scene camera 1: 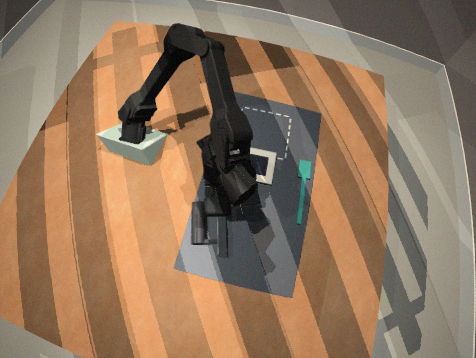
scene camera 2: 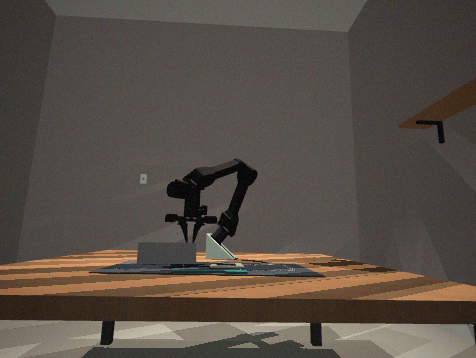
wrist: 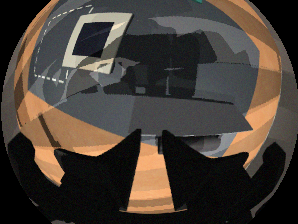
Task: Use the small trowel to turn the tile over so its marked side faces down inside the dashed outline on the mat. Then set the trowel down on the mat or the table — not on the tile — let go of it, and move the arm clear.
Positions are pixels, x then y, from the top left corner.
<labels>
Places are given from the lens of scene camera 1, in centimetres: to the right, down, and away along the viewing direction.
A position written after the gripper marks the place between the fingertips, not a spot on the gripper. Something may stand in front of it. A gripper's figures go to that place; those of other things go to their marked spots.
gripper [scene camera 1: 217, 189]: -6, 3, 72
grey block [scene camera 1: 198, 226]: -11, 13, 72
tile [scene camera 1: 264, 161]: 8, -6, 83
dark mat [scene camera 1: 263, 242]: 7, 18, 74
The marked spots on the tile and the grey block are 29 cm apart.
</labels>
